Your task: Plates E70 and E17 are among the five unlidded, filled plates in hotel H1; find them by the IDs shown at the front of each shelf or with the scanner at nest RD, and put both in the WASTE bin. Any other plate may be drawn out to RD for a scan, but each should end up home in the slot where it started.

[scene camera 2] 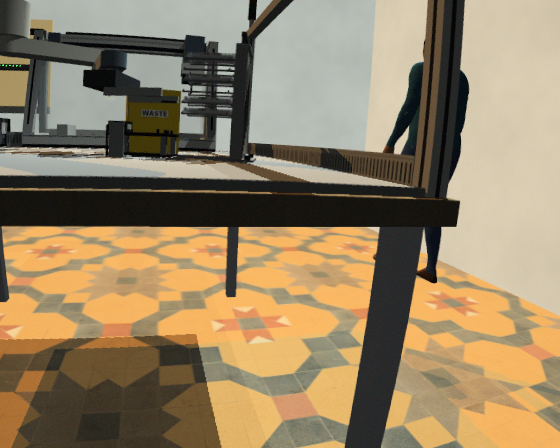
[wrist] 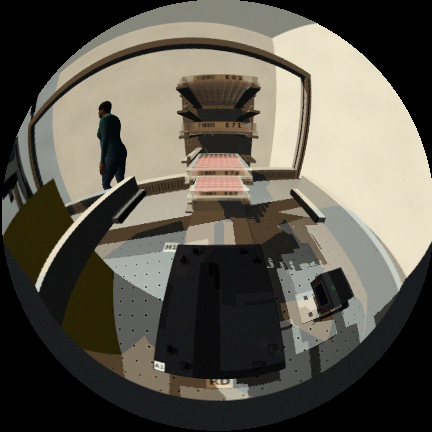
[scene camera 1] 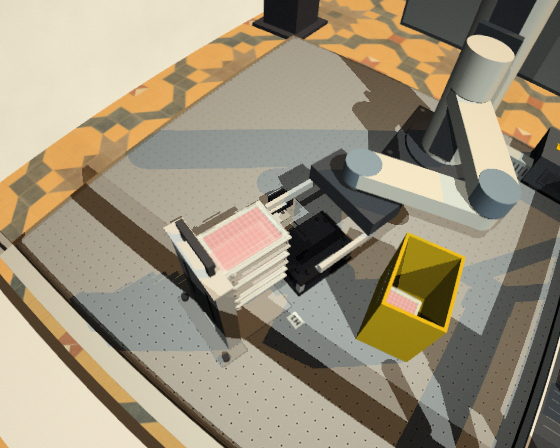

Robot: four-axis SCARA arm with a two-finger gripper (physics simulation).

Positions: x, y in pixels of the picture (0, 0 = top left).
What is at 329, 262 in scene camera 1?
The gripper.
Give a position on a black scanner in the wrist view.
At 336, 277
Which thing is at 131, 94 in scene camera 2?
The gripper.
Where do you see a nest RD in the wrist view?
218, 313
